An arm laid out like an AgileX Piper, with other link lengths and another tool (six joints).
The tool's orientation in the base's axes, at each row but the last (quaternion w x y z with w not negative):
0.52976, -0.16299, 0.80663, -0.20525
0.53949, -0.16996, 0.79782, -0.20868
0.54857, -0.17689, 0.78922, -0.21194
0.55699, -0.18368, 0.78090, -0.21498
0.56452, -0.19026, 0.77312, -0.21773
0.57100, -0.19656, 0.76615, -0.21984
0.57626, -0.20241, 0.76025, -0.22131
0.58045, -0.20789, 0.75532, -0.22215
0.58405, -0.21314, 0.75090, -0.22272
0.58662, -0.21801, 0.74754, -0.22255
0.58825, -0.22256, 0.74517, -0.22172
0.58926, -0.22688, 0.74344, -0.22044
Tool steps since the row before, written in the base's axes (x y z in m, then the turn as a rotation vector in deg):
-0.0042, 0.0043, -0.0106, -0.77, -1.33, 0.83
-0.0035, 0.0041, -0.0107, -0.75, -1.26, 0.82
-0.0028, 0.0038, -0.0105, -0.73, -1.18, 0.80
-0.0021, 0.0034, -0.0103, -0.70, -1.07, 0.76
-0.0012, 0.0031, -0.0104, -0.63, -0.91, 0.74
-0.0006, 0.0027, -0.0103, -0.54, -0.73, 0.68
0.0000, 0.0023, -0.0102, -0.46, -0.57, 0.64
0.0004, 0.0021, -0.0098, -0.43, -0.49, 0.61
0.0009, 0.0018, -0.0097, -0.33, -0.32, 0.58
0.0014, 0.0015, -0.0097, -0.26, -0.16, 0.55
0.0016, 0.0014, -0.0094, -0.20, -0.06, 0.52
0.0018, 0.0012, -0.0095, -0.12, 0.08, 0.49
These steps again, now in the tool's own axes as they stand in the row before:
0.0079, 0.0092, -0.0008, 0.28, -1.53, -0.79
0.0077, 0.0092, -0.0003, 0.25, -1.47, -0.78
0.0073, 0.0089, 0.0001, 0.22, -1.39, -0.77
0.0070, 0.0085, 0.0005, 0.18, -1.28, -0.74
0.0069, 0.0084, 0.0013, 0.09, -1.14, -0.69
0.0068, 0.0080, 0.0017, 0.01, -0.96, -0.61
0.0067, 0.0077, 0.0022, -0.07, -0.81, -0.54
0.0064, 0.0073, 0.0024, -0.10, -0.73, -0.51
0.0063, 0.0071, 0.0028, -0.19, -0.58, -0.42
0.0064, 0.0068, 0.0033, -0.28, -0.44, -0.36
0.0061, 0.0066, 0.0034, -0.33, -0.34, -0.30
0.0063, 0.0065, 0.0037, -0.40, -0.22, -0.22

